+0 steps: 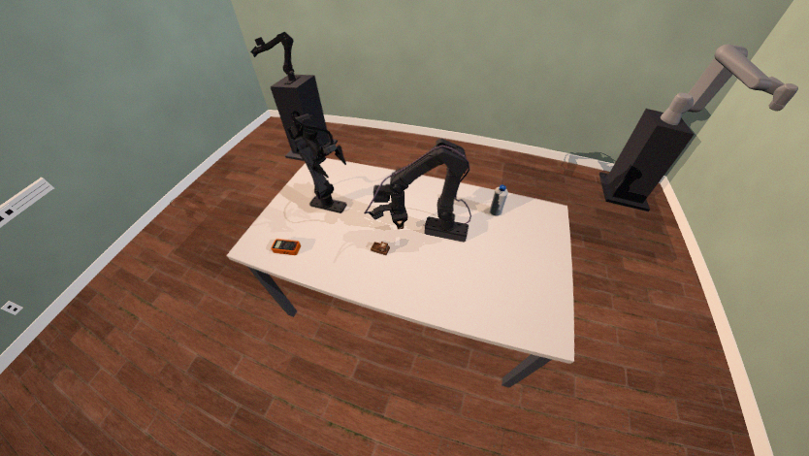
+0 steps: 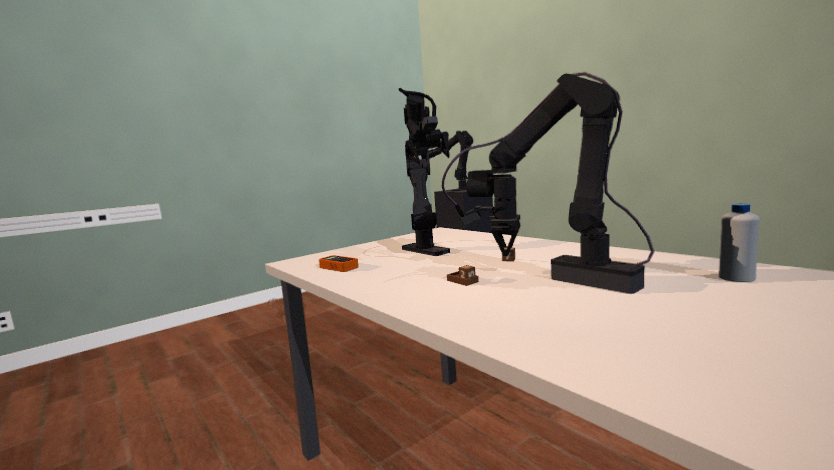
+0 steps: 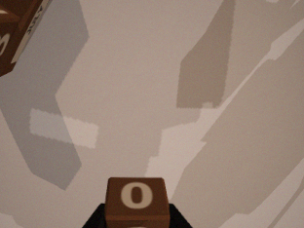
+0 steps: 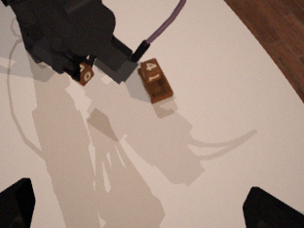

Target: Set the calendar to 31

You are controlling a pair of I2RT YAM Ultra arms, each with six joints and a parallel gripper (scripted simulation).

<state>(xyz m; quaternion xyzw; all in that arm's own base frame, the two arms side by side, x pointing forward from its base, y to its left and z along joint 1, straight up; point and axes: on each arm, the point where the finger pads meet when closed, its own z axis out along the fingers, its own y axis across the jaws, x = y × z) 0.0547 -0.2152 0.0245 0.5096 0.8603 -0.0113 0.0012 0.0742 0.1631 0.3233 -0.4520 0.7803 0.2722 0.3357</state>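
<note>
The brown tray is 120 mm ahead of my left hand, 60 mm below it and 50 mm to the right of it.
</note>
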